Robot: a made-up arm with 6 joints.
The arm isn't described. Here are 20 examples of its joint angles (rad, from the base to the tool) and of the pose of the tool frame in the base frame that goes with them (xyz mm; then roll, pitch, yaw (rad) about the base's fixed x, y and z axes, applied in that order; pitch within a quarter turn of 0, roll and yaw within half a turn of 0).
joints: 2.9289 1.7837 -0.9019 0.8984 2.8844 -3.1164
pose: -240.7 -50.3 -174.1 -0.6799 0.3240 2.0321
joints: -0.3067 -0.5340 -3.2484 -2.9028 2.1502 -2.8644
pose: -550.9 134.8 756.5 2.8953 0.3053 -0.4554
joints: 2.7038 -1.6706 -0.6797 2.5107 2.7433 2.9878
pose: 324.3 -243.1 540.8 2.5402 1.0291 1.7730
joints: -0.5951 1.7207 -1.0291 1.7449 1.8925 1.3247
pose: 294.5 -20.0 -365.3 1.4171 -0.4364 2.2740
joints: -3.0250 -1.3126 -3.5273 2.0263 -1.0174 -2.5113
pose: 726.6 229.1 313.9 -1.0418 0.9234 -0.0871
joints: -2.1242 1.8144 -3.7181 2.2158 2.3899 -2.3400
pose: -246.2 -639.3 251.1 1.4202 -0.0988 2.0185
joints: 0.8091 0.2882 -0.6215 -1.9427 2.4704 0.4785
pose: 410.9 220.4 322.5 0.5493 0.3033 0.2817
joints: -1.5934 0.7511 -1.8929 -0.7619 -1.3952 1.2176
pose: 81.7 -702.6 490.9 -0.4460 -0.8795 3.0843
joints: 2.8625 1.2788 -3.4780 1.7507 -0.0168 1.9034
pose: -750.0 318.4 549.6 0.6064 0.7779 -2.6615
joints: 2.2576 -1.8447 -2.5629 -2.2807 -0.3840 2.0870
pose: 469.9 -739.3 269.1 -0.0906 1.0318 -1.3264
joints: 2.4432 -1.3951 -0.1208 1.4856 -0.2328 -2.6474
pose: 58.2 114.3 397.3 1.6075 -0.3984 -2.5155
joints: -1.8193 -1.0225 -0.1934 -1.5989 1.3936 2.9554
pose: -135.8 -102.2 390.0 -1.6120 -0.5401 1.5194
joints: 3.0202 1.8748 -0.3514 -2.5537 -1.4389 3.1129
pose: -139.4 -60.1 -25.6 0.5915 0.1730 -0.0716
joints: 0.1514 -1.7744 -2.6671 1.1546 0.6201 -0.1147
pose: -966.1 -154.2 218.7 1.0927 0.2644 -2.1891
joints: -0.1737 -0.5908 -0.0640 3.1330 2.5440 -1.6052
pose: 187.5 -31.6 490.3 0.0573 -0.0033 -1.7720
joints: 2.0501 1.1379 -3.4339 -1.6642 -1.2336 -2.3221
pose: -424.2 488.7 531.9 -1.4158 0.1017 1.7511
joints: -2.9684 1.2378 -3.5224 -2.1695 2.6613 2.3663
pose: -579.4 21.1 548.3 -1.9652 0.0489 -0.9918
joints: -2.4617 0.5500 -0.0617 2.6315 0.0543 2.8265
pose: -90.7 -15.6 80.7 -2.7920 0.2756 -1.5941
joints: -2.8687 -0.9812 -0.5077 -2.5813 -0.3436 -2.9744
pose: -84.1 -98.4 420.2 -2.0783 -0.7322 2.3928
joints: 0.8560 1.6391 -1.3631 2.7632 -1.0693 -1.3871
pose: 235.0 181.6 -244.7 1.8144 -0.0775 -0.3938
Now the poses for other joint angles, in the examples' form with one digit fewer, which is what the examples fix.
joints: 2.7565 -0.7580 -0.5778 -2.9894 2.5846 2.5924
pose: -81 57 708 -0.604 0.540 -1.203
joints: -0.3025 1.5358 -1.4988 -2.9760 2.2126 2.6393
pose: 641 -228 -268 0.614 -0.801 1.901
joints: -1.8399 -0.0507 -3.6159 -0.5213 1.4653 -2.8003
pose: -14 165 1038 0.770 0.754 -1.503
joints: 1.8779 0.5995 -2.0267 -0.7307 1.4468 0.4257
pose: -167 774 423 2.448 -0.228 1.637
